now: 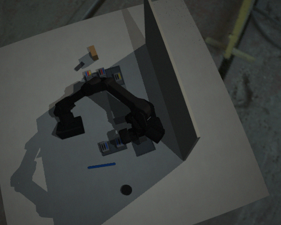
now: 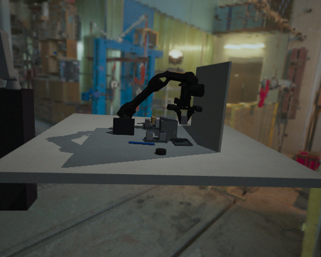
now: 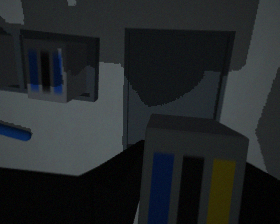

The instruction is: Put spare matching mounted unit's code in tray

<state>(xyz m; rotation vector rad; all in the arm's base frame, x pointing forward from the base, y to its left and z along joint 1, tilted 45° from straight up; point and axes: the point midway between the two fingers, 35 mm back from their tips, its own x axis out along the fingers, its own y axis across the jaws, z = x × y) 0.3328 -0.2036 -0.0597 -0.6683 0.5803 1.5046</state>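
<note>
Right now my gripper tip is 11 cm above the dark flat tray. Also, from my gripper tip: grey box 21 cm to the left, 6 cm below, 5 cm behind; then grey spare 3 cm above; then blue stick 23 cm behind, 11 cm below, 6 cm to the right.
</note>
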